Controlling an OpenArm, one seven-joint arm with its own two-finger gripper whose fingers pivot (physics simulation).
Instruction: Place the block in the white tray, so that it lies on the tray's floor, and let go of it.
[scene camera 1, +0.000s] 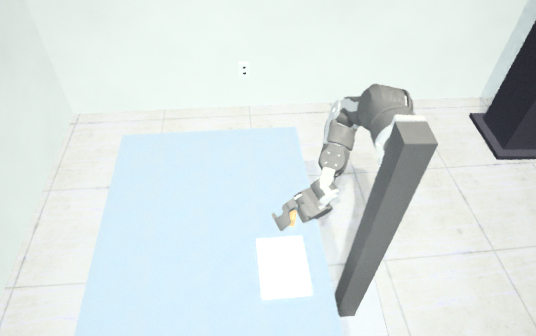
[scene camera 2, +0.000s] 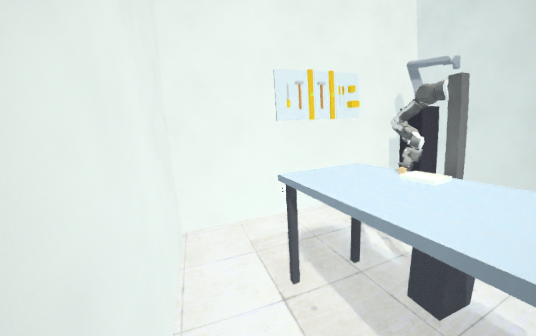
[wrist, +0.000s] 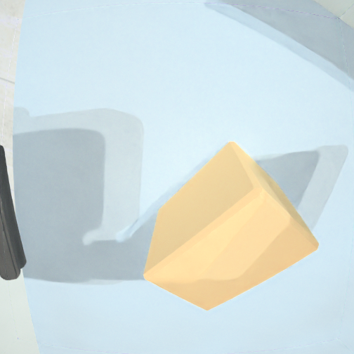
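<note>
The orange-yellow block (scene camera 1: 293, 218) (scene camera 2: 402, 170) (wrist: 225, 235) stands on the blue table just beyond the tray's short side. In the wrist view it is large, right of and below the middle, and turned diagonally. The white tray (scene camera 1: 284, 270) (scene camera 2: 427, 177) lies on the table near its edge beside the post. My gripper (scene camera 1: 290, 223) (scene camera 2: 405, 168) is open, low over the block, and holds nothing. One dark finger shows at the wrist view's left edge; the other is out of that view. The arm partly covers the block in scene camera 1, and how the fingertips flank it is unclear.
The blue table (scene camera 1: 190, 210) (scene camera 2: 370, 190) (wrist: 125, 60) has its edge close to the gripper. A tall grey post (scene camera 1: 385, 215) (scene camera 2: 457, 125) stands beside the tray and carries the arm. A shadowed shape crosses the wrist view's upper right. Dark gripper shadows lie around the block.
</note>
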